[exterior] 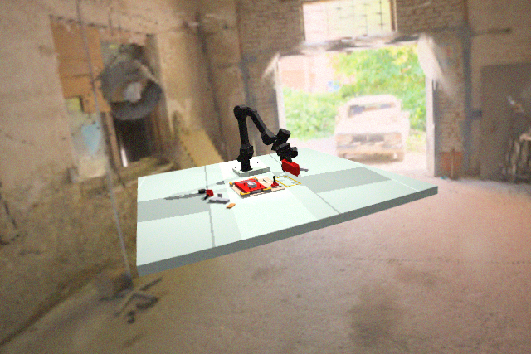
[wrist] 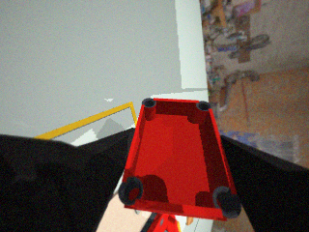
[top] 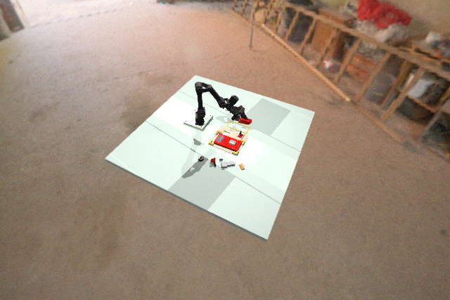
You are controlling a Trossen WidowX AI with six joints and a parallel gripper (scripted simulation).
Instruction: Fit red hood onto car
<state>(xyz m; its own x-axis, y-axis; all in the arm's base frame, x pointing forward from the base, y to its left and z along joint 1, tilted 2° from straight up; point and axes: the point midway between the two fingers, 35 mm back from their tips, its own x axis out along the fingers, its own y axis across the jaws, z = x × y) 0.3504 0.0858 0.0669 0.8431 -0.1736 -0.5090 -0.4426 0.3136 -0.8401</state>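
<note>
Now: gripper tip 1 cm to the left of the red hood. Also, from my gripper tip: grey bar: 19 cm to the left, 17 cm behind, 8 cm below.
</note>
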